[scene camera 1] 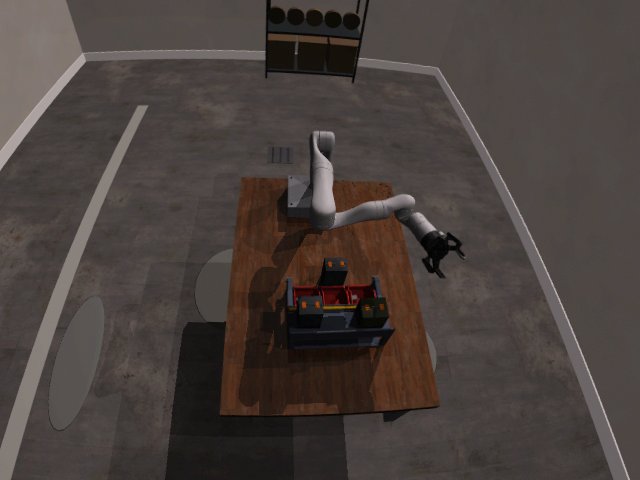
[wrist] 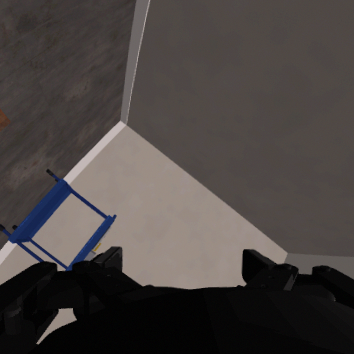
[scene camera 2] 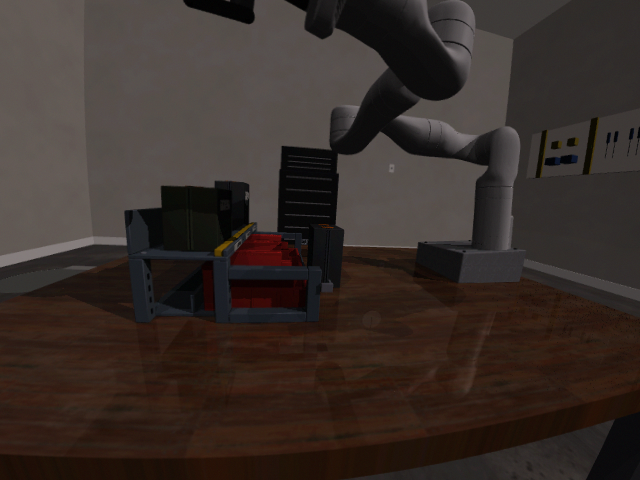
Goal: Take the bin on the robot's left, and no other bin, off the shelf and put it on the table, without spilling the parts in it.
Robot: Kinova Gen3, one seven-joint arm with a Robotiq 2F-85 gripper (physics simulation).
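Seen in the pictures: gripper, fingertip midpoint: (scene camera 1: pixel 453 268) (wrist: pixel 182 262); arm's base, link origin: (scene camera 2: pixel 489 247).
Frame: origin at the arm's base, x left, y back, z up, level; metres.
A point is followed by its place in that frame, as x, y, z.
Note:
A low grey-blue shelf (scene camera 1: pixel 338 336) {0.010, -0.801, 0.037} (scene camera 2: pixel 273 272) {0.214, -0.599, -0.005} stands on the wooden table (scene camera 1: pixel 258 382) {-0.279, -0.928, -0.086} (scene camera 2: pixel 320 403) {0.362, -0.549, -0.085}. Red bins sit side by side in it. The bin on the robot's left (scene camera 1: pixel 368 290) {0.178, -0.557, -0.063} (scene camera 2: pixel 261 295) {0.186, -0.619, -0.053} is at the right end in scene camera 1 and the near end in scene camera 2. Small parts in it are hard to make out. The middle bin (scene camera 1: pixel 334 295) {0.033, -0.570, -0.076} and the far bin (scene camera 1: pixel 306 294) {-0.085, -0.564, -0.077} are beside it. My gripper (scene camera 1: pixel 453 266) {0.361, -0.705, 0.332} (wrist: pixel 182 262) {0.361, -0.705, 0.332} is open and empty, beyond the table's right edge in scene camera 1, high and away from the bins. It is partly cut off in scene camera 2.
A dark green case (scene camera 1: pixel 373 313) {0.130, -0.748, 0.112} (scene camera 2: pixel 191 218) {0.187, -0.721, 0.066} and a black case (scene camera 1: pixel 310 312) {-0.096, -0.751, 0.137} (scene camera 2: pixel 235 204) {-0.051, -0.707, 0.081} stand on the shelf's top. Another black case (scene camera 1: pixel 334 274) {0.023, -0.528, 0.022} (scene camera 2: pixel 326 255) {0.076, -0.496, -0.012} stands on the table at the shelf's robot side, near the middle bin. A blue cart (wrist: pixel 42 212) stands by the wall.

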